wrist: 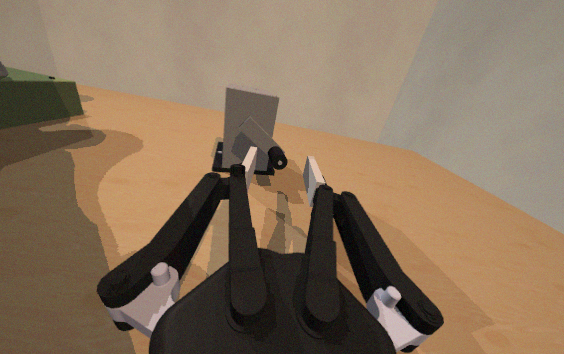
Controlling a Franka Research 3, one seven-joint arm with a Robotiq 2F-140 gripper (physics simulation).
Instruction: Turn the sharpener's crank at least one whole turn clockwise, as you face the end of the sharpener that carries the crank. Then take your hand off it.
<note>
The picture shows: my gripper and a sharpener.
</note>
